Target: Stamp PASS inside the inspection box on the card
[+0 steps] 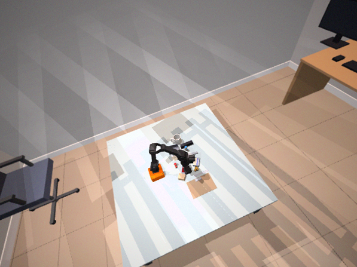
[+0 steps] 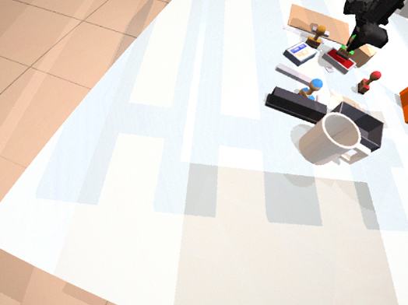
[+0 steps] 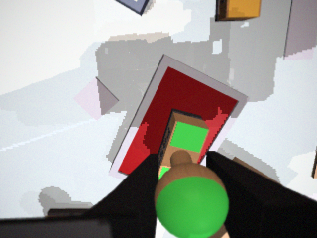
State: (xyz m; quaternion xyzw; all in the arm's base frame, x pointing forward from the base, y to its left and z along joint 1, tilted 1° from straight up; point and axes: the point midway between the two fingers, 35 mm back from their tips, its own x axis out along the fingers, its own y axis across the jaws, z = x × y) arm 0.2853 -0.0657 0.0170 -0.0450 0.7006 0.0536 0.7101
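My gripper tip is 40 mm above the red ink pad. Also, from my gripper tip: green-knobbed stamp right at my gripper tip; box 60 mm behind, 60 mm to the right, 30 mm below; yellow-knobbed stamp 90 mm ahead, 20 mm to the right, 30 mm below.
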